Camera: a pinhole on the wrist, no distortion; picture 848 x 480 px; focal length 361.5 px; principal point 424.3 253.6 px. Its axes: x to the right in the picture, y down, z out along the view. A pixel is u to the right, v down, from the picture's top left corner.
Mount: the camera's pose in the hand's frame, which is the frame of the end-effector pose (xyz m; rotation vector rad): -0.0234 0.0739 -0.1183 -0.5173 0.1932 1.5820
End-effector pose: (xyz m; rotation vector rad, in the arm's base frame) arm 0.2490 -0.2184 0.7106 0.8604 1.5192 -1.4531
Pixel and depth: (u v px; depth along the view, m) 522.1 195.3 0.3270
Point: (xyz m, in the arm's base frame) 0.5509 -0.3282 0.6272
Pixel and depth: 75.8 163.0 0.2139
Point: 0.2605 -0.3875 0.7358
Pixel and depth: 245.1 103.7 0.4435
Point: 0.3424 -0.6152 0.6294
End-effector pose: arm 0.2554 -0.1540 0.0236 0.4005 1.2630 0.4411
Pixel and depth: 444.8 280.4 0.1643
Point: 0.2433 -0.0628 0.1638
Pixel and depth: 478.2 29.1 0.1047
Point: 0.2264 -0.0256 0.0750
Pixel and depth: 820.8 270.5 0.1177
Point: 0.1498 0.0252 0.1728
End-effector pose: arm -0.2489 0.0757 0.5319 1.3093 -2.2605 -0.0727
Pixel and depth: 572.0 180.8 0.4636
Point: -0.6992 0.2914 0.4610
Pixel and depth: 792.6 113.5 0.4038
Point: -0.8077 0.3544 0.6637
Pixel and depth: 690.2 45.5 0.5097
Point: -0.9339 0.2475 0.6008
